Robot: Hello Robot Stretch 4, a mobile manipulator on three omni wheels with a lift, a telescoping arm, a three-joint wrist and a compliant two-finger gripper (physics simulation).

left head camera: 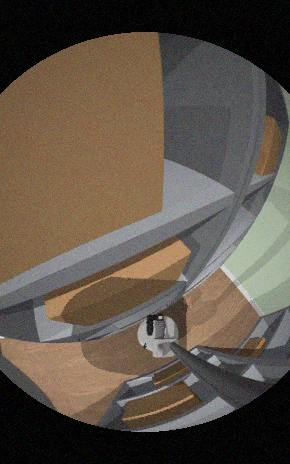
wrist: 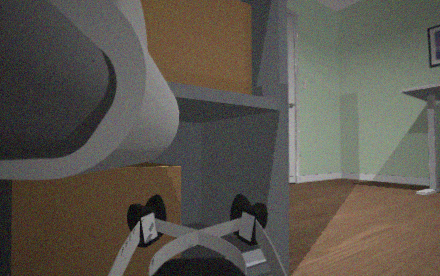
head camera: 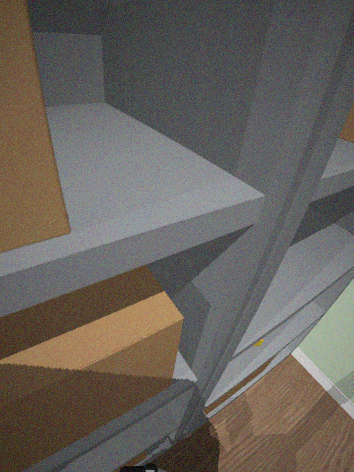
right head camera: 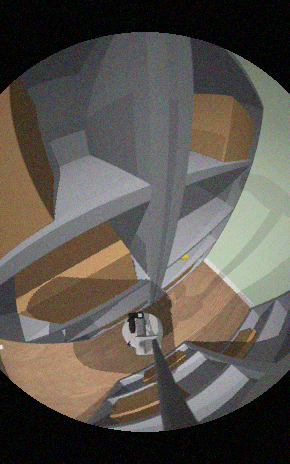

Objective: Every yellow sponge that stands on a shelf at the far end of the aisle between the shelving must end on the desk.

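Frame: origin at the robot's base, x ahead, y left, z up, level; millimetres.
Where they show: gripper, between the fingertips: (left head camera: 149,348) (wrist: 198,210) (right head camera: 133,346).
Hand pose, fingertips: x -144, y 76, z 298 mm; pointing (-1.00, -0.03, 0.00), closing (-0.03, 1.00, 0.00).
After its pixels a point has its place.
A small yellow sponge (head camera: 258,342) @[x 610, y -453, z 537 mm] (right head camera: 184,257) @[x 609, y -441, z 544 mm] stands on a lower shelf of the far section of the left shelving, beyond the grey upright; it does not show in the left head view. My gripper (wrist: 198,210) @[x -144, y 76, z 298 mm] is open and empty, with its two black fingertips well apart in front of a cardboard box and a grey shelf compartment. The sponge is not seen near the fingers. Part of the desk (wrist: 424,92) @[x -2164, y 2079, z 897 mm], its top edge and one white leg, shows at the right of the wrist view.
The grey shelving (head camera: 215,212) @[x 266, y -43, z 1418 mm] (left head camera: 200,214) @[x 240, y -1, z 1404 mm] stands very close to the head. Cardboard boxes (head camera: 30,150) @[x 220, y 70, z 1479 mm] (left head camera: 80,150) @[x 186, y 124, z 1511 mm] (wrist: 200,45) stand on its shelves. The opposite shelving (right head camera: 230,382) @[x -338, y -410, z 963 mm] is at the lower right. A green wall (left head camera: 255,250) @[x 643, y -1048, z 632 mm] (right head camera: 240,240) @[x 626, y -1058, z 676 mm] closes the aisle's far end.
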